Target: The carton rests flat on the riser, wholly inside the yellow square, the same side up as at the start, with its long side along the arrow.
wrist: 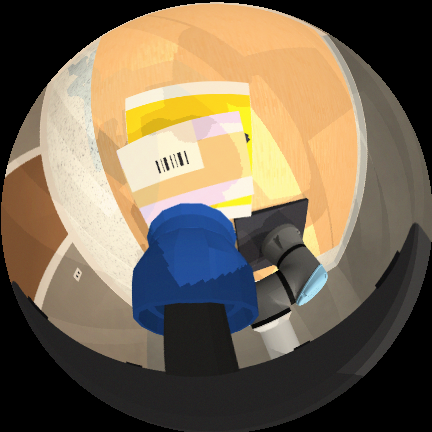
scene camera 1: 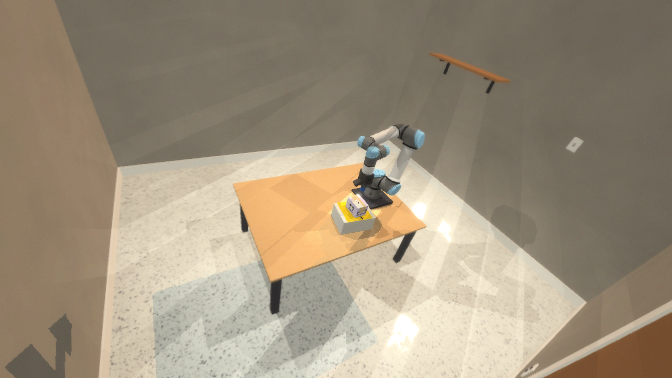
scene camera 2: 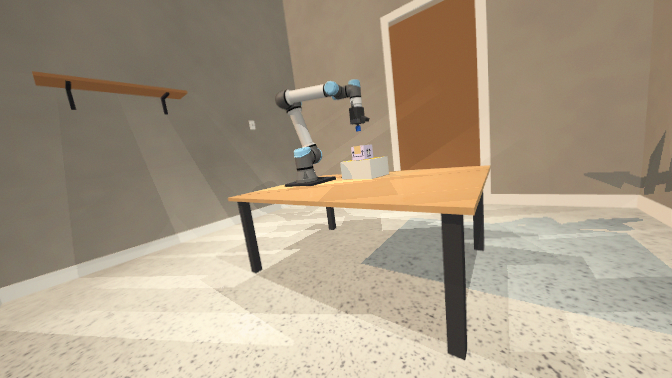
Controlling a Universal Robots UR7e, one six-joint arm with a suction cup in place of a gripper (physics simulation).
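Observation:
The carton, lilac with tan tape and a barcode label on top, rests flat on the white riser. Its printed side arrows point up in scene camera 2. In the wrist view its long side is turned slightly from the edges of the yellow square. The carton hides much of the square and nearly all of the arrow; a black tip shows at its right. I cannot tell whether its left end is inside the square. My blue suction cup is off and empty, above the carton, apart from it.
The riser stands on the wooden table, close to the arm's black base plate. A wall shelf is well away from the table.

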